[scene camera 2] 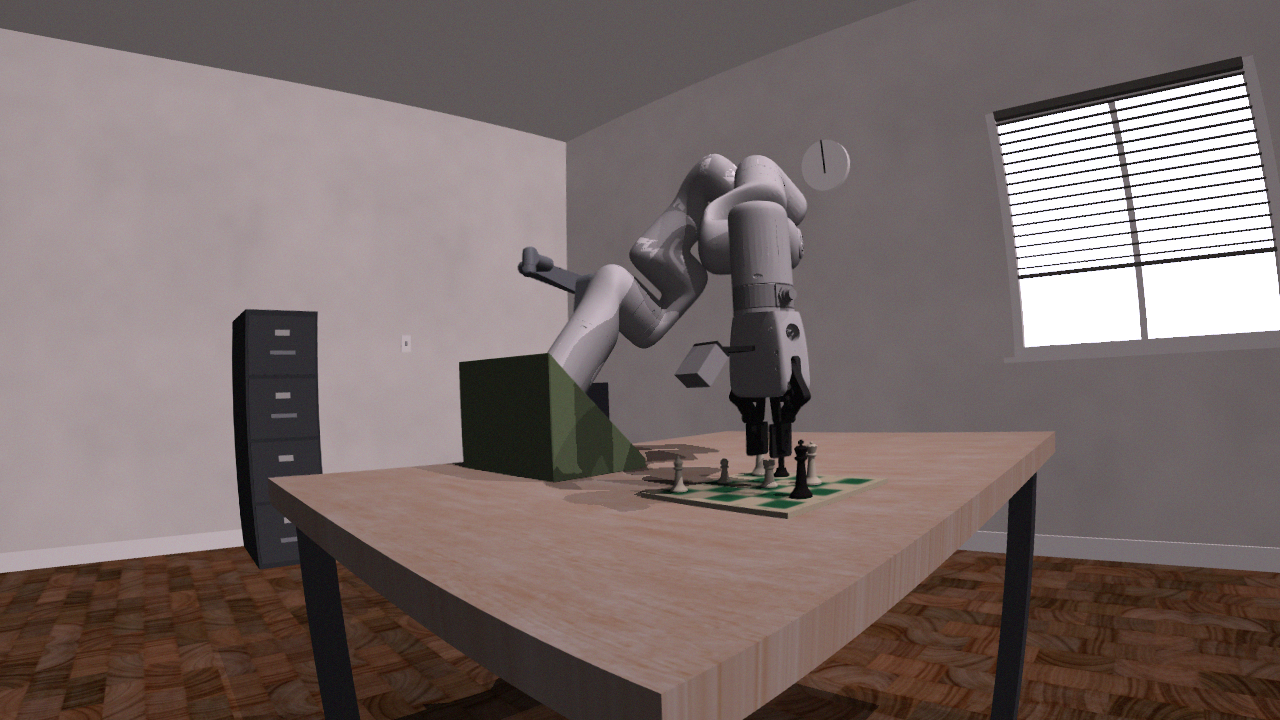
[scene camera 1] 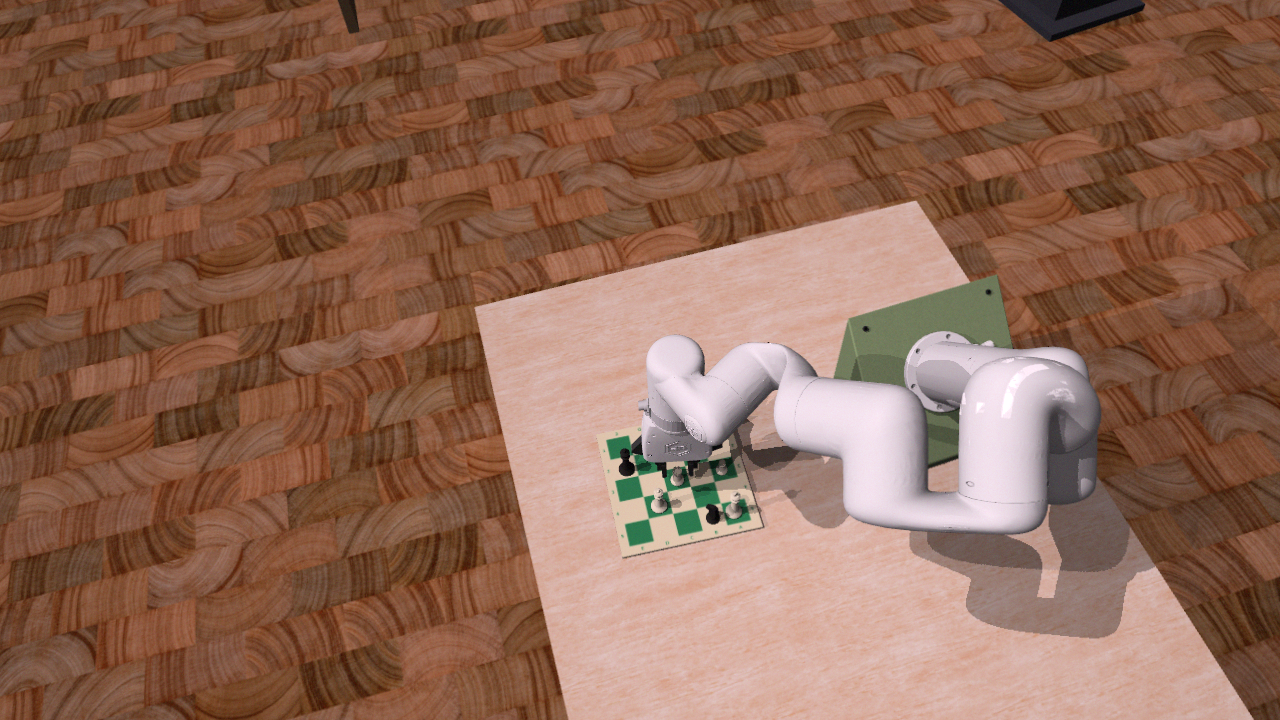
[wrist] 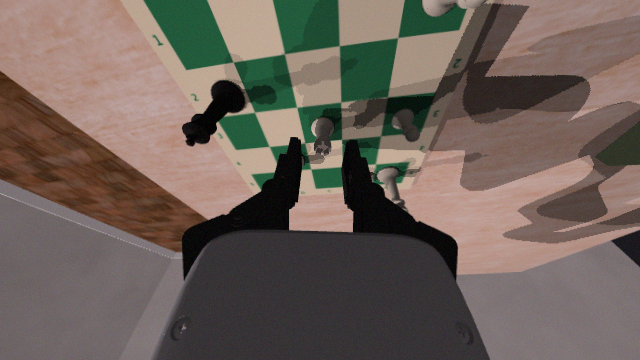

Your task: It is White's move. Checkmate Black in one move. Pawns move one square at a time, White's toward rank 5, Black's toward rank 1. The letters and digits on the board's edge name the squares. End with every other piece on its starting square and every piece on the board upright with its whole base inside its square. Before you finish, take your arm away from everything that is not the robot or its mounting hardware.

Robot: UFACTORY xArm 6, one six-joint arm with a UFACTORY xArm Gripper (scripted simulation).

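Observation:
Chessboard (scene camera 1: 640,531), (scene camera 2: 744,495), (wrist: 357,70) visible to me. Likewise my gripper (scene camera 2: 768,455), (scene camera 1: 677,468), (wrist: 322,153).

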